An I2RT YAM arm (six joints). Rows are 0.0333 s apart.
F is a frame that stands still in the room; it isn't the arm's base.
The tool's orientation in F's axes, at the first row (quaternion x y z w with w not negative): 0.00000, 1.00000, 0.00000, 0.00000
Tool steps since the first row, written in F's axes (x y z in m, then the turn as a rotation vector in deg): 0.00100, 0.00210, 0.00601, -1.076, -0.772, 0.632; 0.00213, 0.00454, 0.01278, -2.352, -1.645, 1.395; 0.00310, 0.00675, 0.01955, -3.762, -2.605, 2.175; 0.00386, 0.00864, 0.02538, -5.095, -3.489, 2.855; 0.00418, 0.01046, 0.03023, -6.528, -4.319, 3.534; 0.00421, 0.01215, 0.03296, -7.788, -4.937, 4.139; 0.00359, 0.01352, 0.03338, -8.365, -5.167, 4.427; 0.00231, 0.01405, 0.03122, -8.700, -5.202, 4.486; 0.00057, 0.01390, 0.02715, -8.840, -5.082, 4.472; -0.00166, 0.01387, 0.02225, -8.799, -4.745, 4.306; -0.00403, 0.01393, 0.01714, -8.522, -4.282, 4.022; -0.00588, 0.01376, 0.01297, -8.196, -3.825, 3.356
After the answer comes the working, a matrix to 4 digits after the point.
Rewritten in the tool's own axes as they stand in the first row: -0.00100, 0.00210, -0.00601, 1.076, -0.772, -0.632; -0.00213, 0.00454, -0.01278, 2.352, -1.645, -1.395; -0.00310, 0.00675, -0.01955, 3.762, -2.605, -2.175; -0.00386, 0.00864, -0.02538, 5.095, -3.489, -2.855; -0.00418, 0.01046, -0.03023, 6.528, -4.319, -3.534; -0.00421, 0.01215, -0.03296, 7.788, -4.937, -4.139; -0.00359, 0.01352, -0.03338, 8.365, -5.167, -4.427; -0.00231, 0.01405, -0.03122, 8.700, -5.202, -4.486; -0.00057, 0.01390, -0.02715, 8.840, -5.082, -4.472; 0.00166, 0.01387, -0.02225, 8.799, -4.745, -4.306; 0.00403, 0.01393, -0.01714, 8.522, -4.282, -4.022; 0.00588, 0.01376, -0.01297, 8.196, -3.825, -3.356
The tool's axes in the first row as the columns of a matrix, in F's axes (rounded; the answer above uses it unrounded):
-1.0000, 0.0000, 0.0000
0.0000, 1.0000, 0.0000
0.0000, 0.0000, -1.0000

